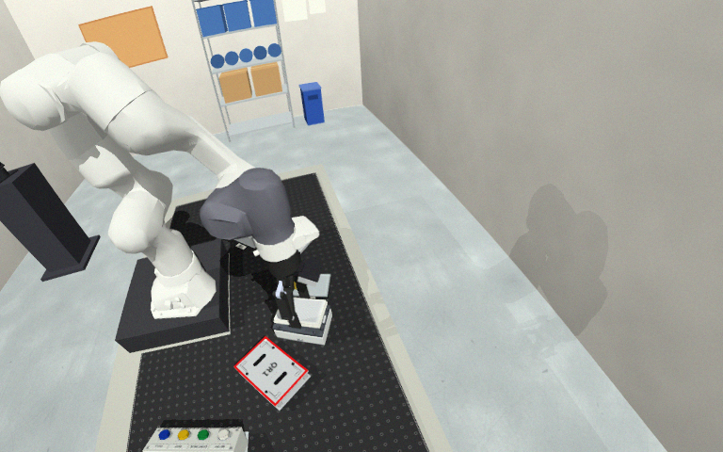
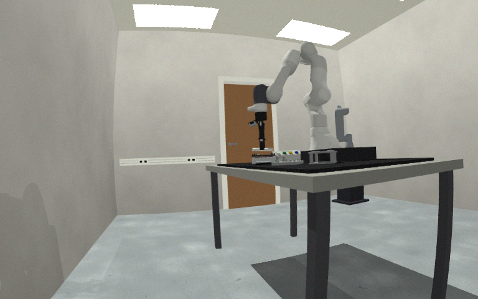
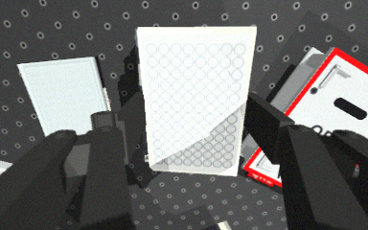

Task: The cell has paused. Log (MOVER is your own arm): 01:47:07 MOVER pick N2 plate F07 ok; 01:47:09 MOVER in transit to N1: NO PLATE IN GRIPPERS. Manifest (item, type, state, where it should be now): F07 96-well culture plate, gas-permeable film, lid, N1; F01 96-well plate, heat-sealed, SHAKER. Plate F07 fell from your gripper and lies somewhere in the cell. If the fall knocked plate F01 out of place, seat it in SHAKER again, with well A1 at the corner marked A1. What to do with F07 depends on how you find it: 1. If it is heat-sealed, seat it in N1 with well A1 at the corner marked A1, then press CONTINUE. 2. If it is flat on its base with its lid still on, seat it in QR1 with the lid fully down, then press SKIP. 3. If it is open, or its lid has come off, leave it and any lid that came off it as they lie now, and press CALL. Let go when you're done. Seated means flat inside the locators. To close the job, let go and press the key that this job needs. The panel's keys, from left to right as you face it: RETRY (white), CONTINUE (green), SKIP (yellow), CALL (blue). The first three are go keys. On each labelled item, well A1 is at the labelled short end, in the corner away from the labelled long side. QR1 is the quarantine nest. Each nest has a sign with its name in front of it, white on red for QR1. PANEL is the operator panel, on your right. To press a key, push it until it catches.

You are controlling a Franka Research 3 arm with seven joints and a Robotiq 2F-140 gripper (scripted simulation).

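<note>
The white 96-well plate is 2 cm below my hand. Round my hand: pale flat rectangular piece: 4 cm ahead, 15 cm to the left, 10 cm below; white retry key: 24 cm behind, 26 cm to the right, 5 cm below; green continue key: 29 cm behind, 25 cm to the right, 5 cm below.
</note>
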